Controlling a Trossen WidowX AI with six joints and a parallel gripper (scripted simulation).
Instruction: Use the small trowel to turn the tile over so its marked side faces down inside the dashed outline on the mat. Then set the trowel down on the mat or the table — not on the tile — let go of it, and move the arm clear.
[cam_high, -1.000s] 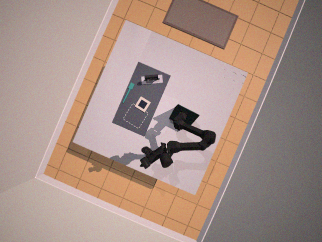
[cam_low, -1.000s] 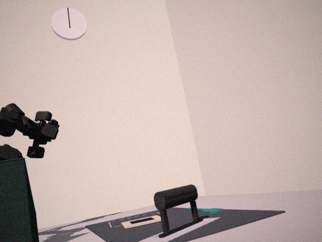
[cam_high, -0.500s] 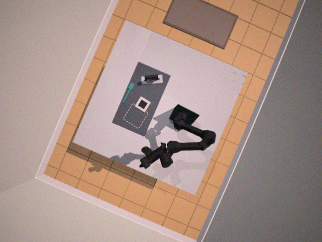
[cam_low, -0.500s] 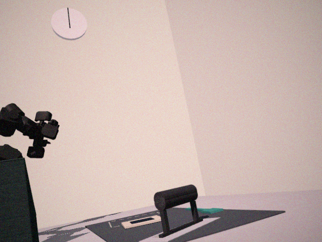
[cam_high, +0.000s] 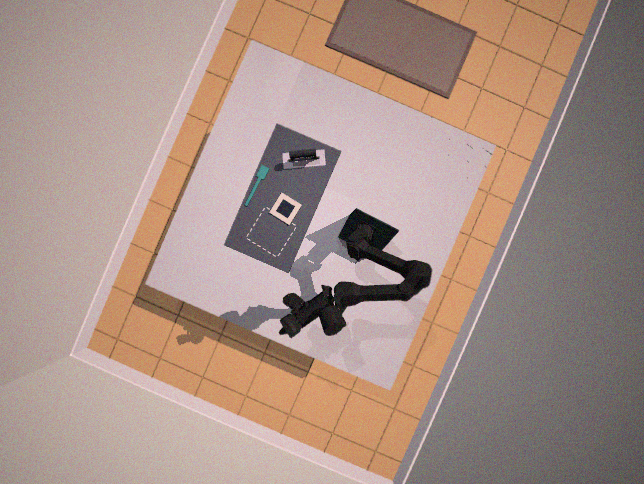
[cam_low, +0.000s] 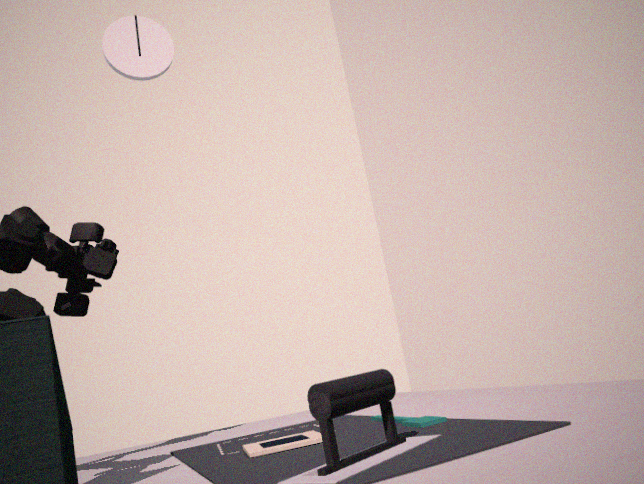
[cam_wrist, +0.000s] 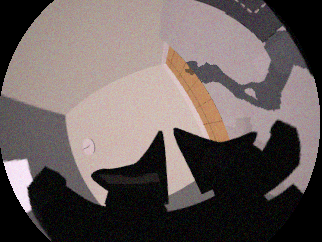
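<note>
Right now the trowel is 65 cm to the right of my gripper tip, 32 cm below it and 26 cm ahead of it. The rest, counted from my gripper tip: teal object (44 cm to the right, 42 cm ahead, 35 cm below); cream tile (39 cm to the right, 35 cm below, 25 cm ahead); dark mat (43 cm to the right, 37 cm below, 28 cm ahead).
</note>
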